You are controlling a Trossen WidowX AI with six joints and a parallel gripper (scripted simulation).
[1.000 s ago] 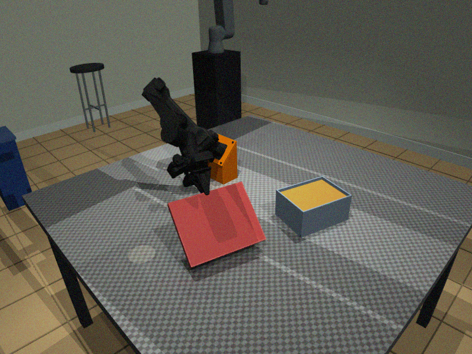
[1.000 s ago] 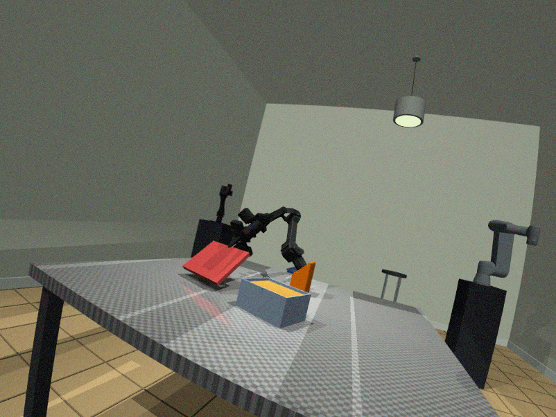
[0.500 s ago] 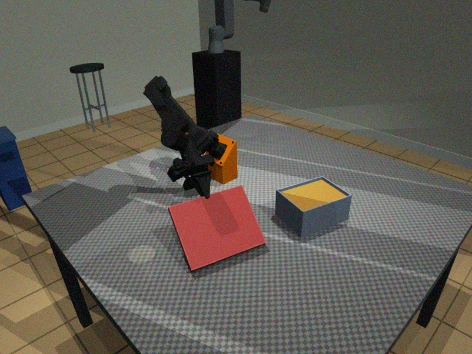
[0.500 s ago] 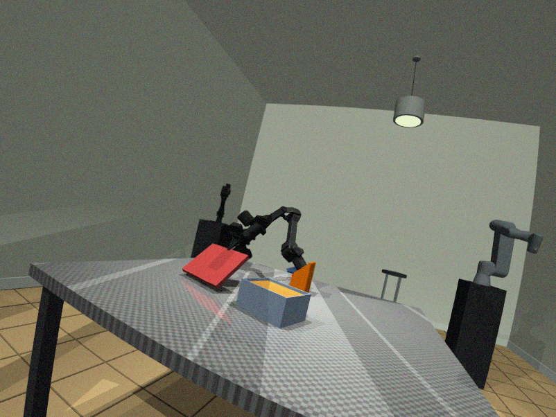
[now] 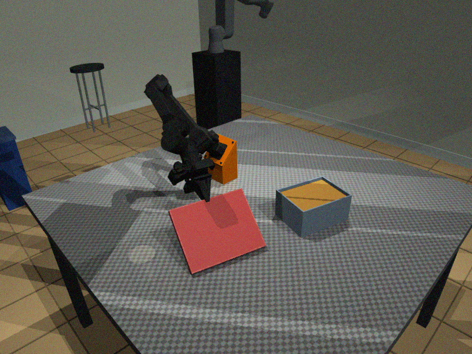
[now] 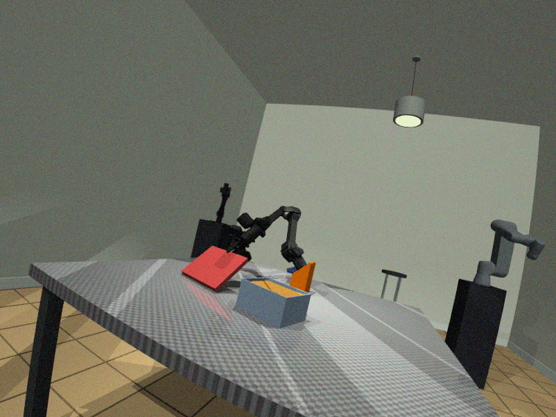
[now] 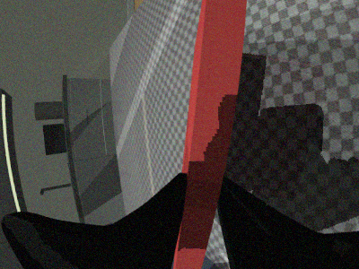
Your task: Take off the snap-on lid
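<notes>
The red lid is 6 cm ahead of my gripper tip, 5 cm below it and 2 cm to the right of it. From my gripper tip the other things lie so: blue-grey storage box (30 cm to the left, 17 cm ahead, 8 cm below).
</notes>
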